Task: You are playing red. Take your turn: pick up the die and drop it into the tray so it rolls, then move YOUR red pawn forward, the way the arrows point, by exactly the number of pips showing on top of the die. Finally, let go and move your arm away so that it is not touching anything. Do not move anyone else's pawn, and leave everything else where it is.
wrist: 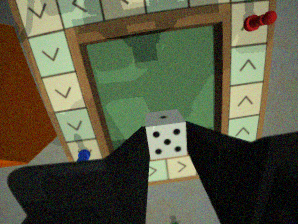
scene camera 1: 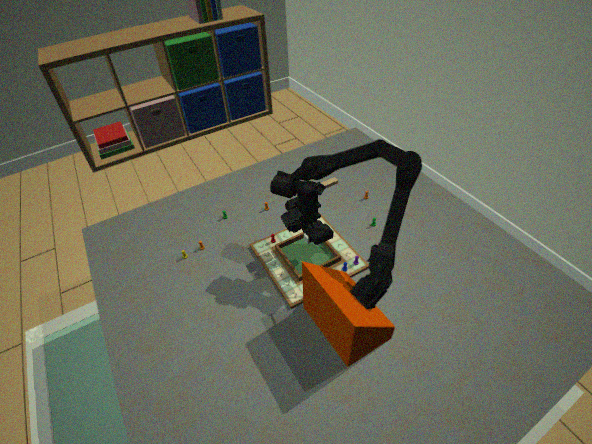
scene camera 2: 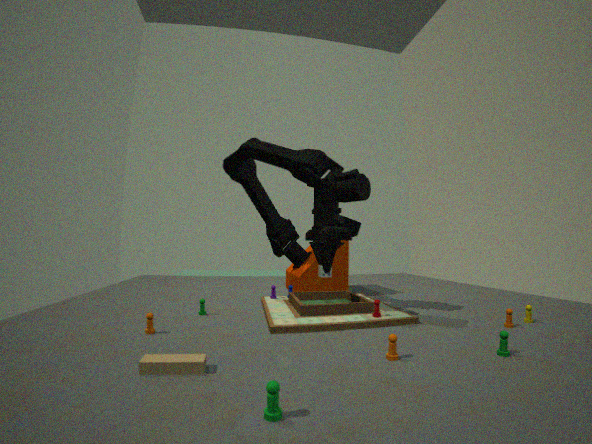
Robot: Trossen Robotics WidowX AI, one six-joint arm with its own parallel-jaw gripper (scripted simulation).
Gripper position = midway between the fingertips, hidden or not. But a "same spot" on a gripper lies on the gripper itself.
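Scene:
You can see the gripper in the wrist view and in scene camera 1, and it's there in scene camera 2 (pixel 325 272) as well. On the gripper, (wrist: pixel 120 180) and (scene camera 1: pixel 306 229) are the same spot.

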